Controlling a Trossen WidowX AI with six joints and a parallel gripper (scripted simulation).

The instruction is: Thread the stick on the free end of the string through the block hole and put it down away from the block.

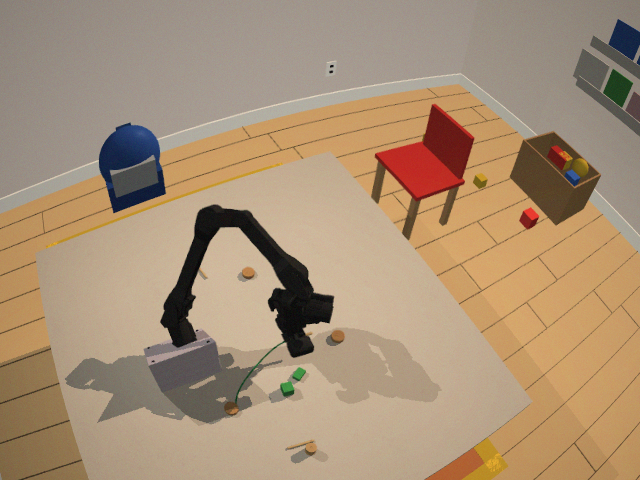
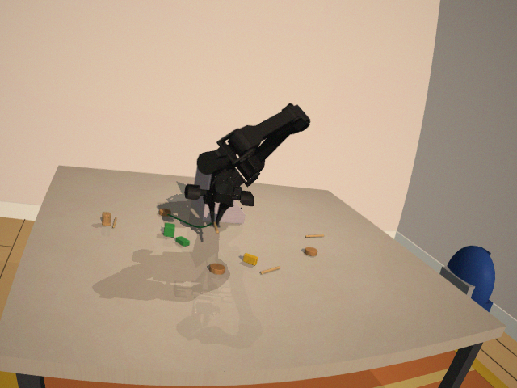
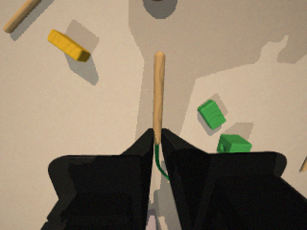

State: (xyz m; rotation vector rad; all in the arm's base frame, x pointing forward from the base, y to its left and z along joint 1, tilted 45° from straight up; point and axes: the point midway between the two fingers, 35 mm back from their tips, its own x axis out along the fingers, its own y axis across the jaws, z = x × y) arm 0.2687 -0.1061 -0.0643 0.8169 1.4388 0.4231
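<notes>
The green block lies 80 mm to the right of my gripper tip, 60 mm below it and 20 mm behind it. Also, from my gripper tip: thin wooden stick: 10 mm ahead; yellow block: 100 mm ahead, 80 mm to the left, 60 mm below; round wooden button: 250 mm behind, 80 mm to the right, 60 mm below.
</notes>
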